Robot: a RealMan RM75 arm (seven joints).
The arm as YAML. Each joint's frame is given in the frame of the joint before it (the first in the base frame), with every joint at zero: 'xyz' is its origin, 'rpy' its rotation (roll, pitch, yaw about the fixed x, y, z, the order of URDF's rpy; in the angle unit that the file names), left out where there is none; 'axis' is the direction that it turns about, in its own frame. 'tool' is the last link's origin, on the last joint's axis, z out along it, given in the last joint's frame.
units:
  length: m
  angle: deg
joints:
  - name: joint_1
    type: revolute
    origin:
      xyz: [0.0, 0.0, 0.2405]
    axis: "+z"
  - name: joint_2
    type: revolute
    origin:
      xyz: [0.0, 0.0, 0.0]
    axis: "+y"
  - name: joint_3
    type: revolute
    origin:
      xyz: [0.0, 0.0, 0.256]
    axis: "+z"
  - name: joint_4
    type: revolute
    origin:
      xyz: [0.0, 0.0, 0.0]
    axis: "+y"
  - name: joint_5
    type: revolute
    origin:
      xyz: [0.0, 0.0, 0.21]
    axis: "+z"
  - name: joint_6
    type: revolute
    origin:
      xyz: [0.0, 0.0, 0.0]
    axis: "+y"
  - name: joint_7
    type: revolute
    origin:
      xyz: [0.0, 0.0, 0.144]
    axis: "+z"
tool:
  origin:
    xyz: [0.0, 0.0, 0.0]
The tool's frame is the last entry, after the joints.
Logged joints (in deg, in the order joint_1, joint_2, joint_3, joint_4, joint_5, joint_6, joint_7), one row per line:
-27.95, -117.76, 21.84, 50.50, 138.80, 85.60, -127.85
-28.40, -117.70, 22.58, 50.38, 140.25, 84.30, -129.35
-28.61, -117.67, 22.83, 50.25, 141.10, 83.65, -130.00
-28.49, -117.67, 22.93, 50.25, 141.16, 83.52, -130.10
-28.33, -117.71, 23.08, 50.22, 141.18, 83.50, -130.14
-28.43, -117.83, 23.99, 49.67, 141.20, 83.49, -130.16
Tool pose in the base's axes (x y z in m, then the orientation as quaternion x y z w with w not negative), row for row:
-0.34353, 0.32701, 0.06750, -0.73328, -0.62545, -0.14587, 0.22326
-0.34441, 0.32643, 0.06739, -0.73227, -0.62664, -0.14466, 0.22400
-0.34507, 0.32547, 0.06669, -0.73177, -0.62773, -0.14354, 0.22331
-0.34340, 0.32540, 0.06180, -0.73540, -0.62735, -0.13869, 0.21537
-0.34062, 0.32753, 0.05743, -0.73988, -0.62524, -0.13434, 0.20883
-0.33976, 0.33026, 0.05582, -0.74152, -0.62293, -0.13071, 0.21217
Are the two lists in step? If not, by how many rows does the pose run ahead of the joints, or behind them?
The pose runs 2 rows ahead of the joints: the pose in row i belongs to the joints in row i + 2.
